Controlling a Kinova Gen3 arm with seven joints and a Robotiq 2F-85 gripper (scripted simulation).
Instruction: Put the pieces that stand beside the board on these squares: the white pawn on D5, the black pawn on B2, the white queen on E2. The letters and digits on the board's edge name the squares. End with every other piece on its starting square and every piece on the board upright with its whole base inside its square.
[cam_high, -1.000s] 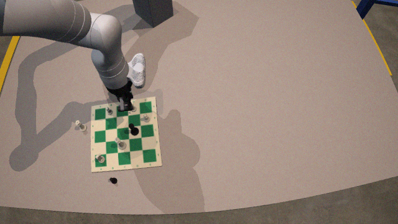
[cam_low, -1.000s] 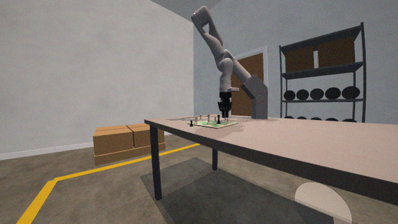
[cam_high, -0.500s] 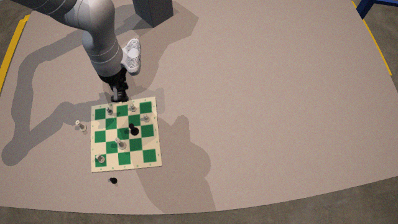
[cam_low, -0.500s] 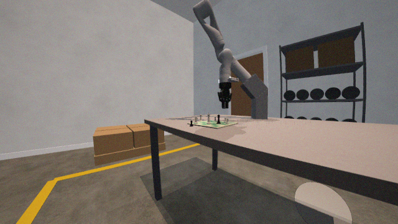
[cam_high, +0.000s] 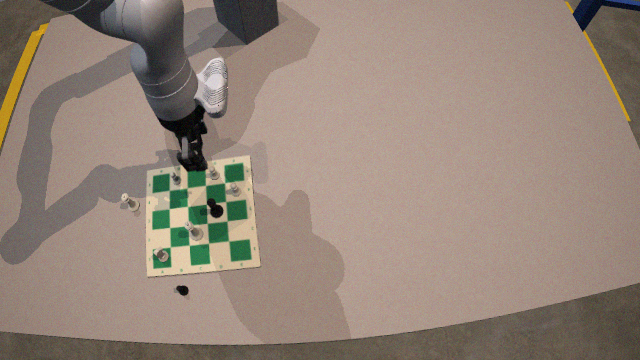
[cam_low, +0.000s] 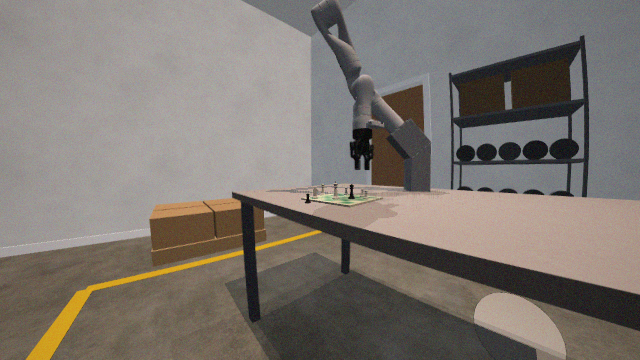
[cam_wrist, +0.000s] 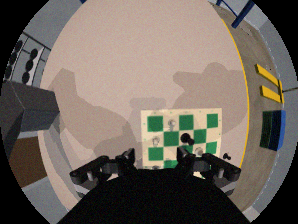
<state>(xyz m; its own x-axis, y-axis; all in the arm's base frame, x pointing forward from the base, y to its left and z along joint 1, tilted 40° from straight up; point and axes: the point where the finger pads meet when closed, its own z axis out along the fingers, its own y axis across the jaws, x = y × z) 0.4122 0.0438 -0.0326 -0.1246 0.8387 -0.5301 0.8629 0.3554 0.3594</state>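
My gripper is now 22 cm short of the black pawn, 11 cm above it and 4 cm to the left of it. Round my hand: tall black piece: 9 cm below, 7 cm ahead, 1 cm to the left; cream chessboard: 12 cm below, 8 cm ahead, 3 cm to the right.
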